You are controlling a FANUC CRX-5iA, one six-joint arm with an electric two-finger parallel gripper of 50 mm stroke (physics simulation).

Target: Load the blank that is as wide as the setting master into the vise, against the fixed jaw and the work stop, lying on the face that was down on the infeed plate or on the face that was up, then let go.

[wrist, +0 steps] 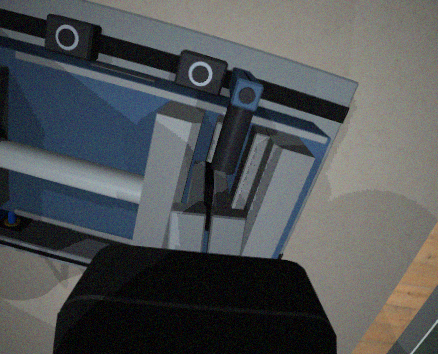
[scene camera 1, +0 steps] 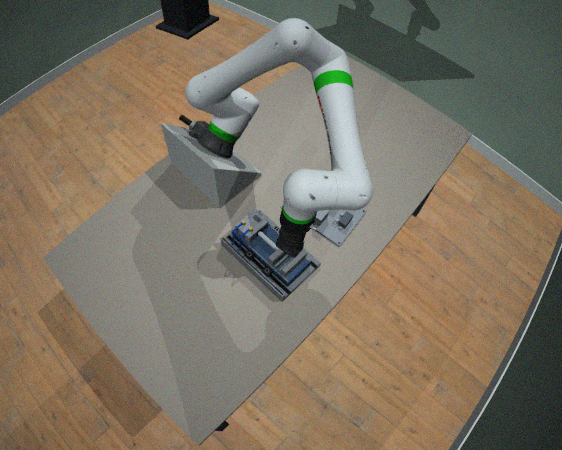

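Where they show: gripper, fingertip midpoint: [wrist: 207,181] [scene camera 1: 289,252]; arm's base, link origin: [scene camera 1: 214,147].
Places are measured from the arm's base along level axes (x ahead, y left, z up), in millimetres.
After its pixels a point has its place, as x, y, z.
My gripper [wrist: 207,181] @[468, -180, -35] is shut on a thin dark blank [wrist: 208,192], seen edge-on in the wrist view. The fingers reach down between the vise's jaws; in the scene view the gripper body hides them. The vise [scene camera 1: 260,272] @[424, -283, -68] [wrist: 100,105] @[402, -150, -58] has a blue bed. The fixed jaw [wrist: 280,187] is right of the fingers in the wrist view, and the moving jaw [wrist: 170,165] is left. A gap shows between blank and fixed jaw. The work stop [wrist: 236,137] @[480, -151, -22], a dark rod on a blue block, is just beyond the fingertips. Whether the blank touches it is unclear.
Light strips [wrist: 251,170] @[491, -172, -38] lie between the jaws. Two black clamps [wrist: 73,37] @[378, -115, -80] [wrist: 201,73] @[457, -129, -80] sit on the vise's side rail. A silver screw [wrist: 75,172] @[397, -182, -33] meets the moving jaw. A grey plate [scene camera 1: 340,240] @[573, -3, -110] with a grey block [scene camera 1: 346,218] @[549, 75, -85] lies behind the vise. A grey wedge pedestal [scene camera 1: 192,167] @[1, -123, 8] carries the arm.
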